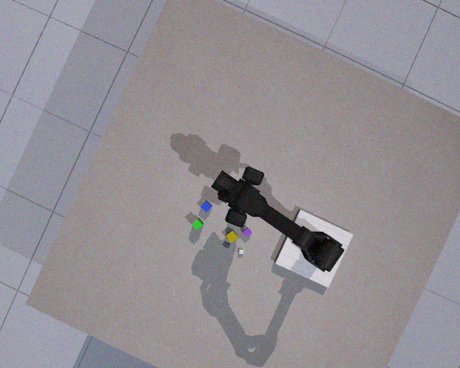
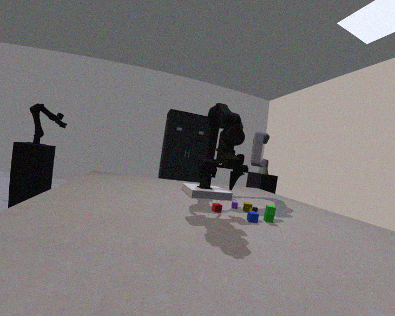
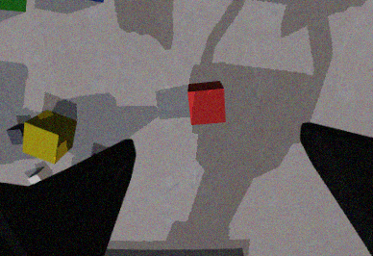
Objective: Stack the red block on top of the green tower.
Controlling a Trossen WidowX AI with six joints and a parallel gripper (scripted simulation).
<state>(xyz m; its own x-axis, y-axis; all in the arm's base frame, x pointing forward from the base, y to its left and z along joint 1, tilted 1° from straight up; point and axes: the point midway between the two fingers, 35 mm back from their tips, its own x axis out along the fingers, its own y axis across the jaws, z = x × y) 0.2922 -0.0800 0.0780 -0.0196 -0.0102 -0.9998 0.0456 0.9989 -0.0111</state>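
My gripper tip is now 7 cm above the red block. Round my gripper tip: yellow block: 15 cm to the left, 7 cm below, 1 cm behind; blue block: 11 cm ahead, 8 cm to the left, 7 cm below; purple block: 12 cm to the left, 7 cm below, 6 cm behind.
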